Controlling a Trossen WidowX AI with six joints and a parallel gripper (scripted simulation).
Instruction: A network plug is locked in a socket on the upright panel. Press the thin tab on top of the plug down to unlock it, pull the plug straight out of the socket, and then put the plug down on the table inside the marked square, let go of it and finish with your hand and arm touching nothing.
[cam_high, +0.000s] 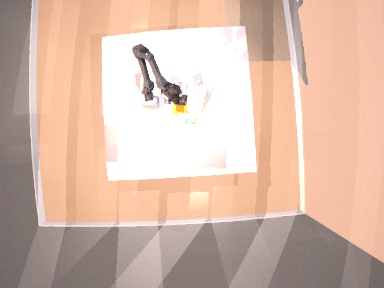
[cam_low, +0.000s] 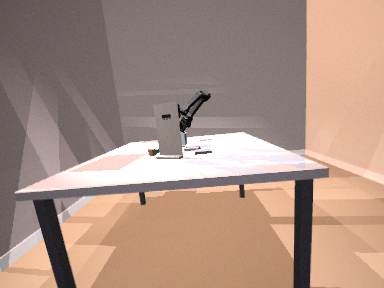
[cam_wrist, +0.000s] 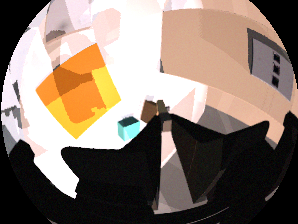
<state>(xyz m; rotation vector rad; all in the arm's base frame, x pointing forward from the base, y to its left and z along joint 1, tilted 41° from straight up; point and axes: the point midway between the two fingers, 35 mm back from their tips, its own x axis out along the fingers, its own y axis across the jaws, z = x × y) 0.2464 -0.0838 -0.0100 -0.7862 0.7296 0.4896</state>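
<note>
My gripper tip is 12 cm above the orange marked square, 4 cm past it and 2 cm to the right of it. Round my gripper tip: cyan block: 11 cm below, 10 cm to the right, 1 cm behind; brown piece: 11 cm to the right, 10 cm below, 6 cm ahead; network plug: right at my gripper tip.
</note>
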